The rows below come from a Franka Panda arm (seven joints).
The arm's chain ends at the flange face. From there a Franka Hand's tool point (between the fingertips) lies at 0.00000 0.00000 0.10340 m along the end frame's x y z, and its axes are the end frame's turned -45 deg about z.
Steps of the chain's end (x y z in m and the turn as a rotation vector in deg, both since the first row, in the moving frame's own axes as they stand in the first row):
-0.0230, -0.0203, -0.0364, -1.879, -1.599, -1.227
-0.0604, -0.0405, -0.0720, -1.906, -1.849, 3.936
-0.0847, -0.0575, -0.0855, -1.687, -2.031, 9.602
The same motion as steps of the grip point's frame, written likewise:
-0.0063, -0.0302, -0.0365, -0.198, -2.459, -1.227
-0.0189, -0.0714, -0.0721, -0.040, -2.655, 3.936
-0.0239, -0.1014, -0.0856, 0.243, -2.629, 9.602

